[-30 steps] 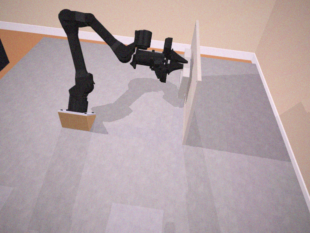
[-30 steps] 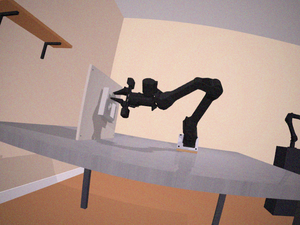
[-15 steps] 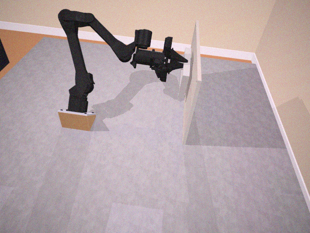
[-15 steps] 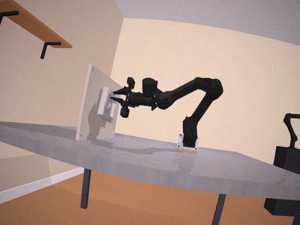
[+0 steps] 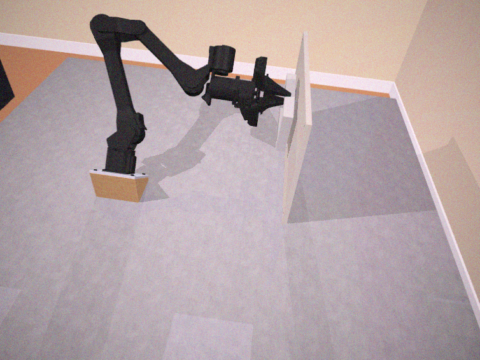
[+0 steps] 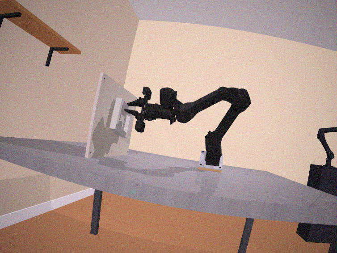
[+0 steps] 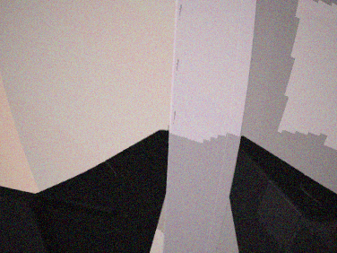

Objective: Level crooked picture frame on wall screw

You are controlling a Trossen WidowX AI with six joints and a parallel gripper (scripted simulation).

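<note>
My gripper tip is now 50 mm above the pale picture frame and 10 mm to the right of it. Also, from my gripper tip: cream wall board (70 mm below, 20 mm ahead).
</note>
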